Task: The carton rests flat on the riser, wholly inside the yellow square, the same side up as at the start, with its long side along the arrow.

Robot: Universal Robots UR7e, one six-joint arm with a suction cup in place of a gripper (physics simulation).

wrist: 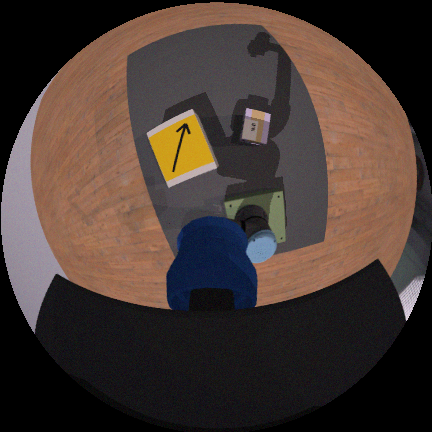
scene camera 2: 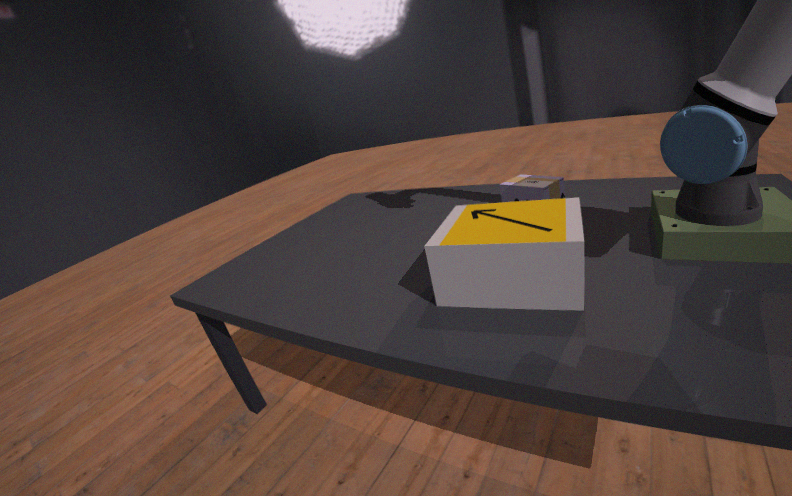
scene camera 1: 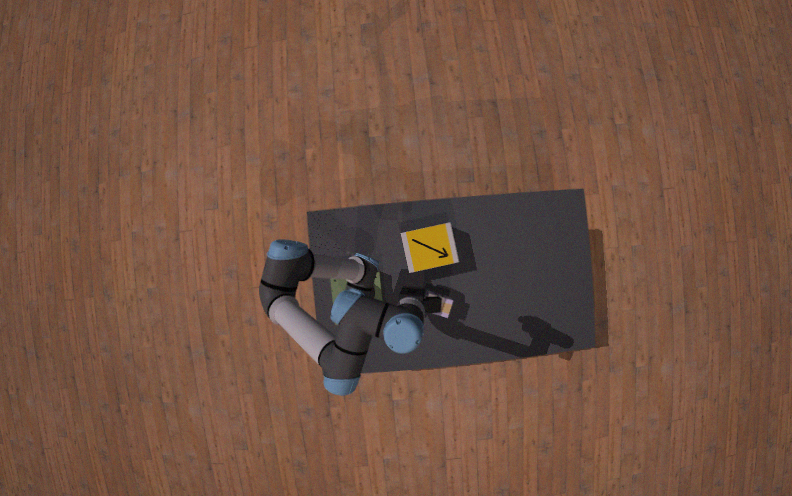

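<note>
The small lilac carton [scene camera 1: 447,307] [scene camera 2: 531,190] [wrist: 256,126], with tan and beige patches and a dark print on top, sits on the table, apart from the riser. The white riser [scene camera 1: 407,252] [scene camera 2: 508,275] [wrist: 193,175] bears a yellow square [scene camera 1: 423,257] [scene camera 2: 508,234] [wrist: 201,150] with a black arrow [scene camera 1: 429,247] [scene camera 2: 514,222] [wrist: 180,148]. My suction gripper [scene camera 1: 432,304] [wrist: 212,230] shows dark in scene camera 1, where it hides part of the carton, and blue in the wrist view. It holds nothing and is apart from the carton. Its height is hard to tell.
The green base block [scene camera 1: 339,290] [scene camera 2: 724,245] [wrist: 276,210] carries the arm at one end of the dark table [scene camera 1: 526,233] [scene camera 2: 292,274] [wrist: 165,75]. The riser stands beside the carton, nearer one long table edge. The arm's shadow falls across the table past the carton.
</note>
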